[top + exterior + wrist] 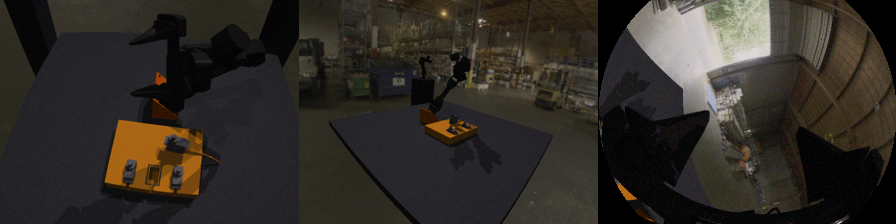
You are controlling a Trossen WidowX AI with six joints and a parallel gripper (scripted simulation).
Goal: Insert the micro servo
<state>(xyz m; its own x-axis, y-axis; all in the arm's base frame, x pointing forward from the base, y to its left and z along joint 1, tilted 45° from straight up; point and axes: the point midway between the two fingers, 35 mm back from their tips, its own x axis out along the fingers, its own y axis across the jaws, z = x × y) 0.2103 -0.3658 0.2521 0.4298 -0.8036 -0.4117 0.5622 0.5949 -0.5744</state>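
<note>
Right now the orange deck is 45 cm below my gripper tip, 7 cm to the left of it and 7 cm behind it.
</note>
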